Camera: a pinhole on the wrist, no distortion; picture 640 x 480 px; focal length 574.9 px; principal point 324.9 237.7 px. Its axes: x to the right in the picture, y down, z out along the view. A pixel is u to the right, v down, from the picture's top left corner.
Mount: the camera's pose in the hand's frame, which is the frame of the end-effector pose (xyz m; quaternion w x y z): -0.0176 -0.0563 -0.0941 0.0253 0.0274 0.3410 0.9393
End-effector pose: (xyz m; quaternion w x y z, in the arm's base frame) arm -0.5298 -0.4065 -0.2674 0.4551 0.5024 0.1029 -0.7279
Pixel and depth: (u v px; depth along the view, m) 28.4 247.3 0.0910
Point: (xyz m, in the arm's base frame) -0.5185 -0.4097 -0.3092
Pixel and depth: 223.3 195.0 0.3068
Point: -0.4961 -0.6013 -0.2092
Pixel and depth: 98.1 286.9 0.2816
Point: -0.5489 -0.6052 -0.2664
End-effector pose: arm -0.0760 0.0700 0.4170 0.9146 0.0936 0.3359 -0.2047
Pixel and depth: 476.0 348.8 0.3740
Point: 0.0585 0.1443 0.6648
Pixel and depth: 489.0 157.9 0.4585
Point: 0.1006 0.3020 0.6689
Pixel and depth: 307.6 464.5 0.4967
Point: 0.2271 0.0338 0.7154
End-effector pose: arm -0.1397 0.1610 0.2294 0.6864 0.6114 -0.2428 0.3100
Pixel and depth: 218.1 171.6 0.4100
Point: -0.2416 0.0014 0.4803
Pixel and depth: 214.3 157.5 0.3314
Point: -0.2204 0.0547 0.4252
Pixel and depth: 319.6 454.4 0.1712
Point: -0.1429 0.0828 0.2381
